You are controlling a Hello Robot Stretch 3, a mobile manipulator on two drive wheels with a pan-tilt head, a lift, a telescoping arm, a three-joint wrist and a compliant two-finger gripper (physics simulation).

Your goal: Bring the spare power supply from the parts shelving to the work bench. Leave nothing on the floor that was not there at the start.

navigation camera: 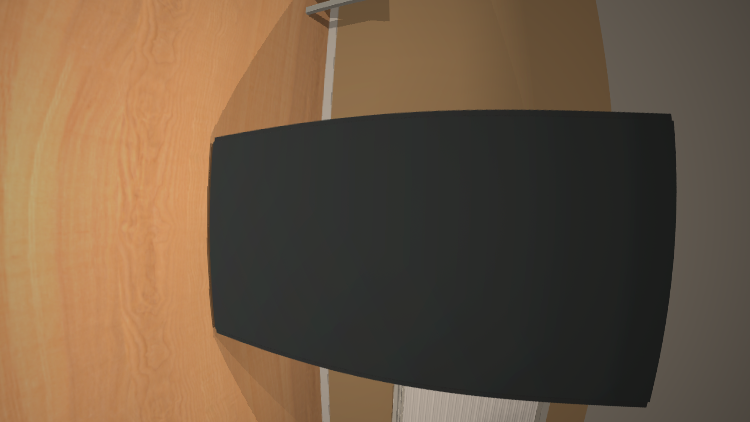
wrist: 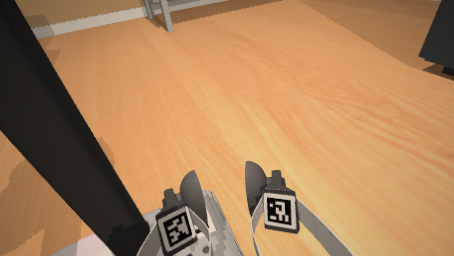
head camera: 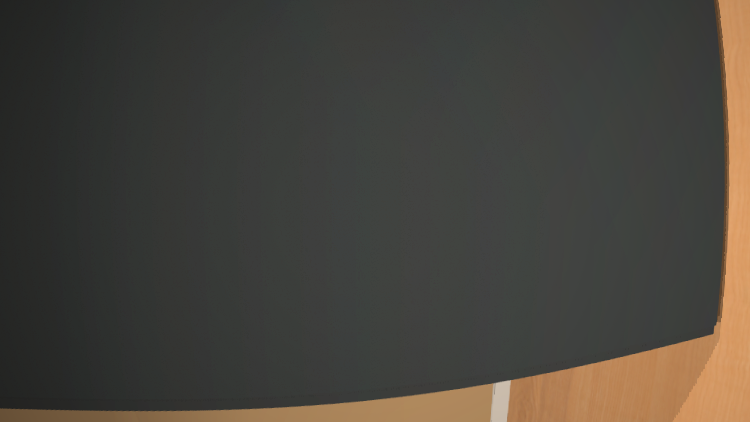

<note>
The pictures show: the gripper and a dark cabinet.
</note>
